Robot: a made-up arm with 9 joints.
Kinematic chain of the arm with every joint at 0, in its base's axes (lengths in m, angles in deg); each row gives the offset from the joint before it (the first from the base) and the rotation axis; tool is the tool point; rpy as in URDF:
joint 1: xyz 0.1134 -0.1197 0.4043 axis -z
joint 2: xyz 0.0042 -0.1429 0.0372 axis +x
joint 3: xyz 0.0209 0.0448 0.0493 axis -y
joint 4: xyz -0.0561 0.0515 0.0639 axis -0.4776 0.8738 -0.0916
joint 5: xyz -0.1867 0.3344 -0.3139 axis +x
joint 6: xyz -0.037 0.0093 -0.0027 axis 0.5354 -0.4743 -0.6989
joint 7: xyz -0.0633 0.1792 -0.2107 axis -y
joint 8: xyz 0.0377 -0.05 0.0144 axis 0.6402 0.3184 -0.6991
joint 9: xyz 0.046 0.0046 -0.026 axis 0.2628 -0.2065 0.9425
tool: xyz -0.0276 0.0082 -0.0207 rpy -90 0 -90
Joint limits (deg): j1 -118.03..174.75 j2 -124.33..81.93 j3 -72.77..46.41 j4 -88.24..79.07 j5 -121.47..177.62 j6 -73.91..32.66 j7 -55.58..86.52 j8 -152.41..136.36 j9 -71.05..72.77
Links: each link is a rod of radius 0.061 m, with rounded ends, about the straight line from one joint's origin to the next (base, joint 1, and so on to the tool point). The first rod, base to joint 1, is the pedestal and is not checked.
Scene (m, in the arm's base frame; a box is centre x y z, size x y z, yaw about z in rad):
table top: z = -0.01
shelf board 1: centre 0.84 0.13 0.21 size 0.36 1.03 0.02 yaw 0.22
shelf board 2: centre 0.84 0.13 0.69 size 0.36 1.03 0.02 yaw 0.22
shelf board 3: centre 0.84 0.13 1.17 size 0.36 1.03 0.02 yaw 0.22
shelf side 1: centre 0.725 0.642 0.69 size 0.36 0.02 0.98 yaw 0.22
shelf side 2: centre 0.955 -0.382 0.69 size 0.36 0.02 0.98 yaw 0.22
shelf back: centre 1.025 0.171 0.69 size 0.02 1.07 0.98 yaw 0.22
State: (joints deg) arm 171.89 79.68 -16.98 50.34 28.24 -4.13 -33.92 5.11 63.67
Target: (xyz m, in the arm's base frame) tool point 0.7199 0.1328 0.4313
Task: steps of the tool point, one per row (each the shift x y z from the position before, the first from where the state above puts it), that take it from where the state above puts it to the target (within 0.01 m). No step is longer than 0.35 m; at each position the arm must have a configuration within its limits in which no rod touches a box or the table.
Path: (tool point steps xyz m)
1: -0.0677 0.2845 0.0037
2: -0.2021 0.2140 0.0437
3: -0.2689 0.0759 0.0756
4: -0.2427 -0.0751 0.0928
5: -0.1361 -0.1816 0.0897
6: 0.0067 -0.2071 0.0665
7: -0.0806 0.2734 -0.1968
8: 0.1303 0.1914 -0.2578
9: 0.2538 0.0079 -0.2325
10: 0.2347 -0.1825 -0.1457
11: 0.1012 -0.2839 -0.0412
12: 0.0981 0.0250 -0.0242
13: 0.1000 0.0193 0.0241

